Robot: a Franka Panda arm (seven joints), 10 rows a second.
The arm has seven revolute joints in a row. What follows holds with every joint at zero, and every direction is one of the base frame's.
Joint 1 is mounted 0.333 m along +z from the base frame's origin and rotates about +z.
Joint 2 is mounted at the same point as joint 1 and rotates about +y.
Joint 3 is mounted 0.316 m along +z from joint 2 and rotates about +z.
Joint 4 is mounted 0.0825 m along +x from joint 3 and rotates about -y.
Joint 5 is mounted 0.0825 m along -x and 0.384 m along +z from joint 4 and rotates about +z.
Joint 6 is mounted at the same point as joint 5 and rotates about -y.
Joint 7 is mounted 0.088 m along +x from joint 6 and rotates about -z.
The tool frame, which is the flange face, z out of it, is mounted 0.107 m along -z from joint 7; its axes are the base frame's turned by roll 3.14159, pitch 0 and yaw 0 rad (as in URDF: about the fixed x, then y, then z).
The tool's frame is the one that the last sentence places.
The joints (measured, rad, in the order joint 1, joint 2, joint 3, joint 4, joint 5, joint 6, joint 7), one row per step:
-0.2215, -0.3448, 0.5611, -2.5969, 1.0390, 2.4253, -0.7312
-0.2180, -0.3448, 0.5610, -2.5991, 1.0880, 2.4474, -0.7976
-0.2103, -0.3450, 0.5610, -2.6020, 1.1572, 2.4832, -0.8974
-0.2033, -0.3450, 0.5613, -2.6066, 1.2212, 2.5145, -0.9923
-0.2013, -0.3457, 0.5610, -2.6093, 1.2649, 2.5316, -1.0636
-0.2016, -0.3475, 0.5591, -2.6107, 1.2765, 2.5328, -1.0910
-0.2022, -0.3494, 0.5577, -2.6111, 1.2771, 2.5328, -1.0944
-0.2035, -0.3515, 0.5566, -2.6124, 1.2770, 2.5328, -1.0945
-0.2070, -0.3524, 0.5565, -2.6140, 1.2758, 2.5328, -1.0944
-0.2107, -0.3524, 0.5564, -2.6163, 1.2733, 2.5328, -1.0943
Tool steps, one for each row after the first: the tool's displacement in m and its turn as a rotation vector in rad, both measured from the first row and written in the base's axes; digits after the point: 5 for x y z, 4 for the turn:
0.00075, -0.00089, 0.00065, 0.0139, -0.0428, 0.0139
0.00150, -0.00178, 0.00180, 0.0256, -0.1100, 0.0362
0.00126, -0.00306, 0.00155, 0.0309, -0.1697, 0.0569
0.00118, -0.00492, 0.00146, 0.0323, -0.2120, 0.0742
0.00106, -0.00623, 0.00165, 0.0316, -0.2268, 0.0848
0.00114, -0.00709, 0.00228, 0.0308, -0.2302, 0.0851
0.00105, -0.00825, 0.00257, 0.0299, -0.2312, 0.0828
0.00110, -0.00997, 0.00222, 0.0280, -0.2306, 0.0798
0.00103, -0.01188, 0.00125, 0.0253, -0.2287, 0.0774

